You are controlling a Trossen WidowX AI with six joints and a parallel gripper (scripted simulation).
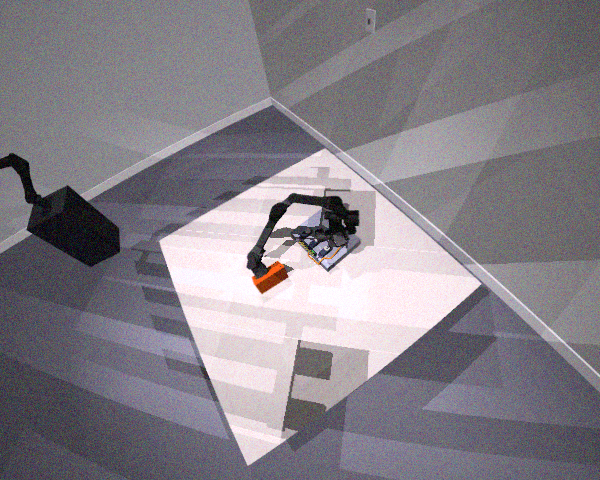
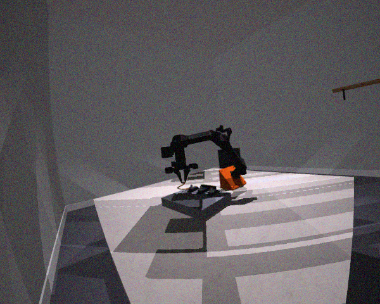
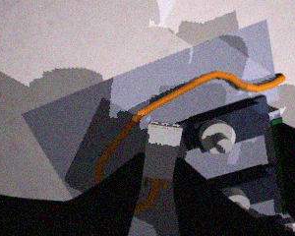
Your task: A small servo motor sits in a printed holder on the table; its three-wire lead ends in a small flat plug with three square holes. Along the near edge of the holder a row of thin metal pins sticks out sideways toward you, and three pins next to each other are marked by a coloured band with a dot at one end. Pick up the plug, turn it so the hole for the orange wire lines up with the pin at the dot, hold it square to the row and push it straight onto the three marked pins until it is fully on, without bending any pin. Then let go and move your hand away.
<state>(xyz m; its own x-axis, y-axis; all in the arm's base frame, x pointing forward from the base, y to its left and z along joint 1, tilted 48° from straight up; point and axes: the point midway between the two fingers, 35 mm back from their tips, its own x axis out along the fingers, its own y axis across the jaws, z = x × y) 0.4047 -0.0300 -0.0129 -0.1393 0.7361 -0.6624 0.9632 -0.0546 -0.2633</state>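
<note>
The green strip is 120 mm behind my gripper tip, 40 mm below it and 20 mm to the left of it. The rest, counted from my gripper tip: grey printed holder 100 mm to the left, 90 mm below, 30 mm ahead.
</note>
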